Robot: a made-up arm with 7 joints.
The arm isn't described. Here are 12 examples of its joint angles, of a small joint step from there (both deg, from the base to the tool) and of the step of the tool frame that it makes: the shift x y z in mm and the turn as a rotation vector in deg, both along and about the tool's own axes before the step.
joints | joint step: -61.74 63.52 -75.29 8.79 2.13 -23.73 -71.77 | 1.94 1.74 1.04 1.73 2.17 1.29 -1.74
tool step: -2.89 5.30 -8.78 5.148 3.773 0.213
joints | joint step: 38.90 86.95 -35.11 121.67 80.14 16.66 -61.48 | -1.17 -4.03 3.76 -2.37 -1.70 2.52 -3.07
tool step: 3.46 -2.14 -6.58 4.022 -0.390 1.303
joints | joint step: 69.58 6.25 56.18 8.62 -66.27 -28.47 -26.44 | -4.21 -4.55 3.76 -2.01 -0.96 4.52 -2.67
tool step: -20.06 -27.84 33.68 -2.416 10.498 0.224
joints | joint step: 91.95 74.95 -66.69 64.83 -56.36 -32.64 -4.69 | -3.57 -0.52 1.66 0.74 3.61 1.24 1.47
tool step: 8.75 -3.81 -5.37 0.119 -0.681 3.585
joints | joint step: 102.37 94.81 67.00 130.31 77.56 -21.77 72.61 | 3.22 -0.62 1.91 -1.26 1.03 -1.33 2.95
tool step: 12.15 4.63 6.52 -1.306 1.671 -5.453
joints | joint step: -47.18 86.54 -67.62 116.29 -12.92 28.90 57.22 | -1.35 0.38 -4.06 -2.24 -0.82 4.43 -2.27
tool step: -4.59 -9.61 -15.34 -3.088 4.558 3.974
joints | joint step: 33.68 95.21 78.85 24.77 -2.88 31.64 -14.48 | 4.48 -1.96 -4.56 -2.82 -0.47 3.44 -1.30
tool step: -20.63 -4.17 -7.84 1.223 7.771 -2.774
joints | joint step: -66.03 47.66 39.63 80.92 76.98 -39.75 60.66 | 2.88 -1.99 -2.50 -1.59 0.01 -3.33 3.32
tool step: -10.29 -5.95 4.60 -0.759 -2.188 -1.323
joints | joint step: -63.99 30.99 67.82 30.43 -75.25 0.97 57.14 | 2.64 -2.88 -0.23 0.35 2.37 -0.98 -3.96
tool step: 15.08 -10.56 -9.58 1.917 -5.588 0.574
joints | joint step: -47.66 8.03 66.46 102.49 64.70 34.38 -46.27 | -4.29 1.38 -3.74 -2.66 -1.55 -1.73 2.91
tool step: -7.26 4.22 -7.65 0.402 0.357 -5.782
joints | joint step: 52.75 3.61 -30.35 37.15 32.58 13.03 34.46 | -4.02 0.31 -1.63 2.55 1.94 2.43 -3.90
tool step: -19.71 -6.34 -0.35 1.971 3.377 3.508
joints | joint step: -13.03 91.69 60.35 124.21 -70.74 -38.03 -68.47 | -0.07 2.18 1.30 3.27 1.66 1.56 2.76
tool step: -2.30 2.08 -15.37 1.266 -2.669 -1.277
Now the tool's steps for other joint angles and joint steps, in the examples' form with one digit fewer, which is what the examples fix.
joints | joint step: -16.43 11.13 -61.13 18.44 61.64 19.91 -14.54 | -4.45 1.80 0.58 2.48 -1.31 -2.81 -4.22
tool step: -24.3 3.2 -4.8 4.11 0.07 -0.78
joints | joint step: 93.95 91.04 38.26 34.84 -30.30 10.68 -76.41 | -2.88 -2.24 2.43 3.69 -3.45 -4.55 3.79
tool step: 8.4 2.7 8.5 -3.58 -4.64 6.34
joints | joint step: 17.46 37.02 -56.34 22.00 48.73 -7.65 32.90 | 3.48 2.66 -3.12 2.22 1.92 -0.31 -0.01
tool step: 18.8 11.0 6.1 0.84 -2.69 -2.38
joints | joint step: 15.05 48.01 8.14 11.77 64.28 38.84 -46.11 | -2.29 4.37 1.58 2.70 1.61 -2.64 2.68
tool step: 21.1 20.0 7.0 -2.84 -5.01 5.50
